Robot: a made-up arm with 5 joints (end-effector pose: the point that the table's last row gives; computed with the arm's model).
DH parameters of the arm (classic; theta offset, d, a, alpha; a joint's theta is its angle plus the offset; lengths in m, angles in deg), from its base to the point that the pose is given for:
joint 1: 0 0.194 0 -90
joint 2: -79.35 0 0.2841 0
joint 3: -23.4 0 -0.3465 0
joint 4: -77.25 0 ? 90
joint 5: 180 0.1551 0 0
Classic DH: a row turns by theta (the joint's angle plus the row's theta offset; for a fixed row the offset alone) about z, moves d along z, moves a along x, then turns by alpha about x.
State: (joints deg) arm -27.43 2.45 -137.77 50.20 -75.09
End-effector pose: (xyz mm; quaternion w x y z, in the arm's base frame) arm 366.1 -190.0 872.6 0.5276 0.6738 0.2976 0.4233
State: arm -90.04 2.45 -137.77 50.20 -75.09
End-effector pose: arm -0.3 -412.5 872.6 0.6707 0.7303 -0.0958 0.0875
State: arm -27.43 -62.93 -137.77 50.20 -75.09
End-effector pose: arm -395.1 205.0 851.7 0.7543 0.2329 0.1029 0.6052
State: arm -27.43 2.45 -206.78 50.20 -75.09
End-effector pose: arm -165.2 85.8 939.7 0.7602 0.2048 0.0904 0.6099
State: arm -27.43 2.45 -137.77 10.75 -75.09
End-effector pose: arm 272.0 -141.2 952.8 0.6905 0.4254 0.1879 0.5540
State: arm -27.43 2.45 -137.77 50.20 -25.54
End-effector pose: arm 366.1 -190.0 872.6 0.3016 0.7365 -0.0121 0.6054
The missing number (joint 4, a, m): -0.1215
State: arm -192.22 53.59 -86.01 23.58 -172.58
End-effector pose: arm -630.9 136.6 -61.4 0.0032 -0.9824 0.1700 0.0770
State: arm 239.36 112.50 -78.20 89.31 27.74
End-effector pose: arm 43.7 73.9 -299.0 0.6388 -0.1287 0.4546 0.6072
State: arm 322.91 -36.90 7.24 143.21 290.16
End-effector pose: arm -66.0 49.9 143.6 0.6721 -0.5257 -0.1545 0.4980
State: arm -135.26 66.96 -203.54 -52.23 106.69
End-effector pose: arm -220.5 -218.5 687.7 0.2460 0.0395 0.0659 0.9662
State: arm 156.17 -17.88 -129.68 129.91 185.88
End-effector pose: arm -223.0 98.5 691.1 0.0239 -0.9551 0.2533 0.1515
